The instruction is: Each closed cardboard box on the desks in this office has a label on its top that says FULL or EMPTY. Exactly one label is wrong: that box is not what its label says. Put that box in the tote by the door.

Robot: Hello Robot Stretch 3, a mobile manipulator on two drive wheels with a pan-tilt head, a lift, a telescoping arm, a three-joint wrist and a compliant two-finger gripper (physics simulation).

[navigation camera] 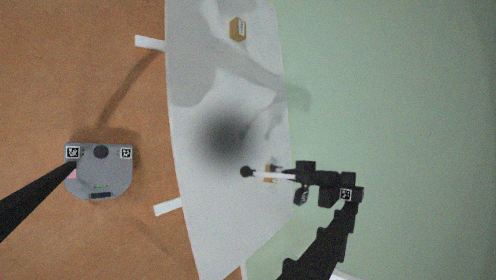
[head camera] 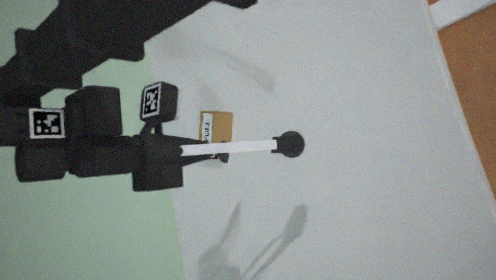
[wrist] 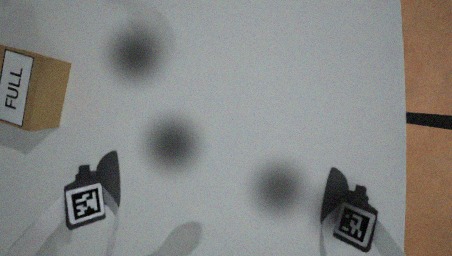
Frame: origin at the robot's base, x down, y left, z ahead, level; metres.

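Seen in the pictures: gripper, fingertip midpoint: (navigation camera: 256, 169) (head camera: 262, 147); robot's base at its link origin: (navigation camera: 101, 151).
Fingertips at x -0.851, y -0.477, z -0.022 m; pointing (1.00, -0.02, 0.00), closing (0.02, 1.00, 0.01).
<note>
Offsets run from my fingertips to a thing's top centre. Level surfaces: height alone.
A closed cardboard box {dx +0.080, dy -0.254, dz -0.059 m} (head camera: 218, 126) (navigation camera: 270, 180) (wrist: 46, 92) stands on the white desk {dx +0.130 m} (head camera: 350, 175) (navigation camera: 225, 215) (wrist: 300, 75) near its wall-side edge. Its top label reads FULL in the wrist view, where the box is cut off at the upper left. My gripper (head camera: 256, 150) (navigation camera: 260, 170) (wrist: 222, 179) is open and empty above the desk; the box is outside the gap between its fingers. A finger partly covers the box in the head and navigation views. A second box {dx +0.080, dy +0.033, dz +0.628 m} (navigation camera: 238, 30) stands farther along the desk, its label too small to read. The tote does not show.
The green wall (head camera: 90, 220) (navigation camera: 390, 100) runs along the desk's far side. My base (navigation camera: 99, 172) stands on the orange-brown floor {dx +0.850 m} (navigation camera: 75, 75) on the other side, near white desk legs (navigation camera: 151, 43) (navigation camera: 167, 206). My arm (head camera: 105, 40) (navigation camera: 320, 250) reaches over the desk end. Dark blurred spots mark the navigation and wrist views.
</note>
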